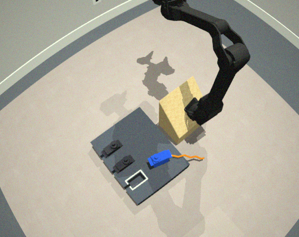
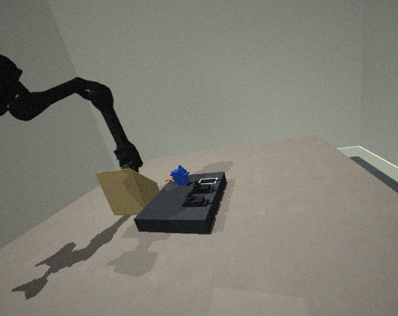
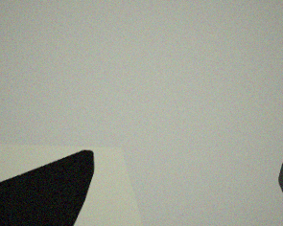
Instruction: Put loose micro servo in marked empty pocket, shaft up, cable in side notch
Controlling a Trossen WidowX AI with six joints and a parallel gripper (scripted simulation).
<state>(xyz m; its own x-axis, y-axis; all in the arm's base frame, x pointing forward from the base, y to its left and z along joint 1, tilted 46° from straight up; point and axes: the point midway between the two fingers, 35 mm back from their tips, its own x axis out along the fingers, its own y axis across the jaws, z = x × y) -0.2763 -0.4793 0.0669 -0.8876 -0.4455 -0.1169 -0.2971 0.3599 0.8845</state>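
Now: gripper tip 46 cm short of the dark grey deck, 26 cm to the right of it and 52 cm above it.
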